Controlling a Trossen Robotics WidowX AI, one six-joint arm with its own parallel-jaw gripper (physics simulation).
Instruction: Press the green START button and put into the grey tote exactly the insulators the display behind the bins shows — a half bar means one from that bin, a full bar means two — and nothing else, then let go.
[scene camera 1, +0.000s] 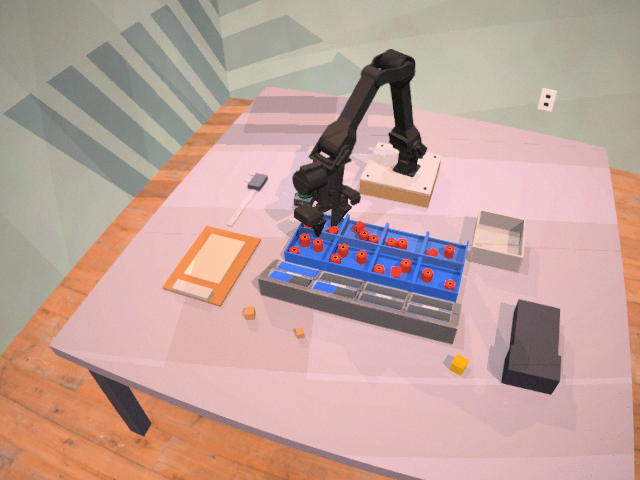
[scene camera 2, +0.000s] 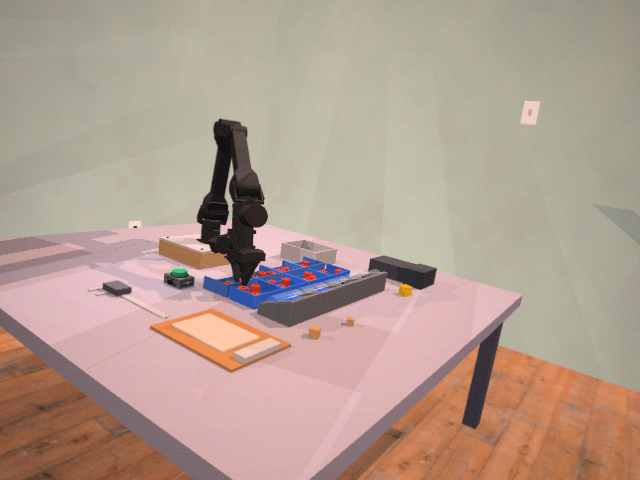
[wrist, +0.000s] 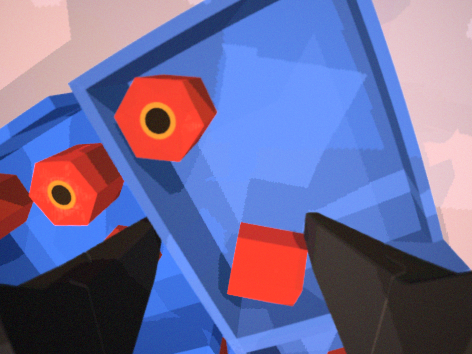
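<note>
My gripper (scene camera 1: 326, 228) (scene camera 2: 244, 282) (wrist: 233, 225) is open and empty, low over the back-row bin at the display's left end. In the wrist view a red insulator (wrist: 267, 267) lies on its side between the fingers, near the right fingertip. Another insulator (wrist: 160, 120) stands upright in that bin's corner. The blue bins (wrist: 150, 42) form two rows of four and hold red insulators. The display (scene camera 1: 356, 315) (scene camera 2: 336, 303) shows a full bar and a half bar in its first panel, and a half bar in its second. The tote (scene camera 1: 498, 259) looks empty. The START button (scene camera 2: 179, 272) is green.
A clipboard (scene camera 1: 175, 276) (scene camera 2: 227, 364), a grey plug-like object (scene camera 1: 257, 181) (scene camera 2: 116, 287) with a thin strip, two small orange cubes, a yellow cube (scene camera 1: 459, 364) (scene camera 2: 405, 290) and a dark block (scene camera 1: 535, 335) (scene camera 2: 398, 271) lie around the bins. The arm stands on a wooden base (scene camera 1: 395, 192).
</note>
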